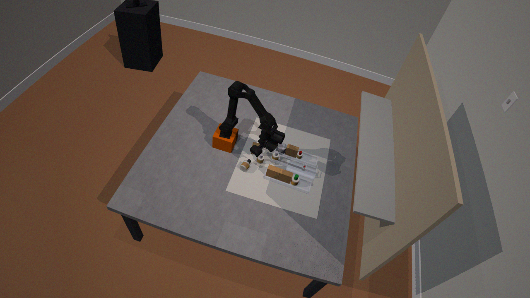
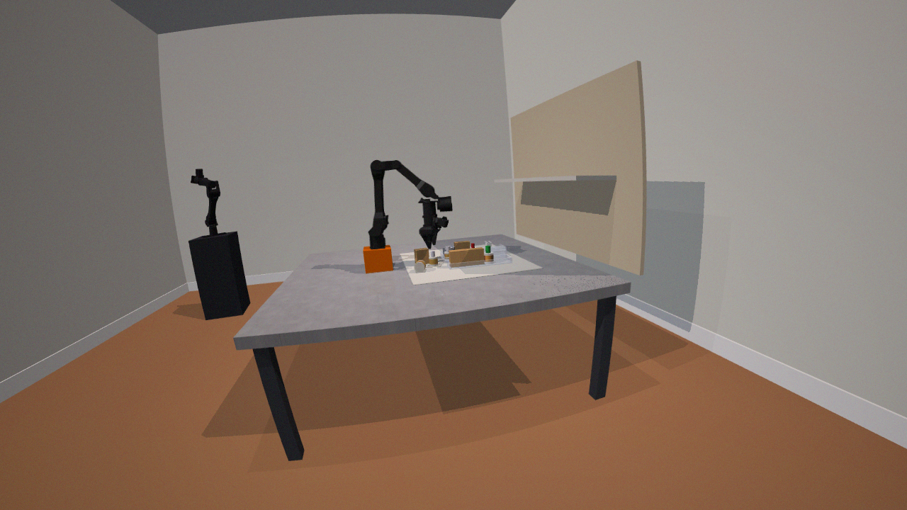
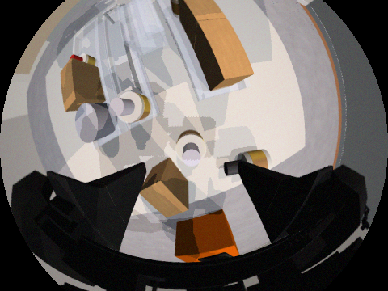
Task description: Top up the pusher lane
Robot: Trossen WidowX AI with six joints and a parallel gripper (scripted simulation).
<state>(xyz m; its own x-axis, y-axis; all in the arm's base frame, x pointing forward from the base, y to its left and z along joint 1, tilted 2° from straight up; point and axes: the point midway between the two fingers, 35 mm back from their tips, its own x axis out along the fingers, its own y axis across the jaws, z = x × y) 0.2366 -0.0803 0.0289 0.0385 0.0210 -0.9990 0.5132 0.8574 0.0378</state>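
Right now the brown box is 3 cm behind my gripper tip, 6 cm to the left of it and 5 cm below it. Round my gripper tip: clear lane rack (23 cm ahead, 2 cm to the right, 7 cm below); then wall shelf (60 cm ahead, 4 cm to the right, 28 cm above).
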